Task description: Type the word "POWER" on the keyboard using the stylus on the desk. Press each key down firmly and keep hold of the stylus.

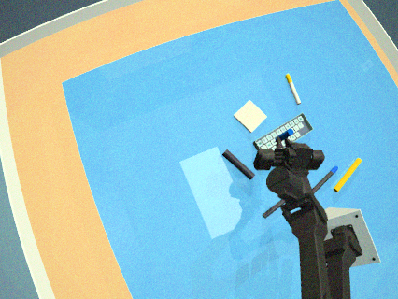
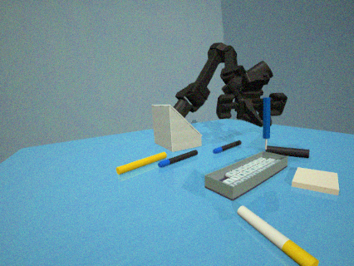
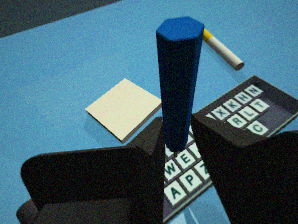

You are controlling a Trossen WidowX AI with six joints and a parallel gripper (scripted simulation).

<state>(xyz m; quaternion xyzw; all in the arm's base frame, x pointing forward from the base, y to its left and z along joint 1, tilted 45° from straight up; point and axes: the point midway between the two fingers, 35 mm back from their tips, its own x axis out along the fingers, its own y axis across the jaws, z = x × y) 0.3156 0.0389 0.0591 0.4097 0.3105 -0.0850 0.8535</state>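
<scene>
Right now the blue stylus is 20 mm below my gripper tip. Round my gripper tip: cream notepad 120 mm ahead, 100 mm below, 20 mm to the left; then dark rod 130 mm to the left, 90 mm below, 20 mm behind; then stylus tip 50 mm below.
</scene>
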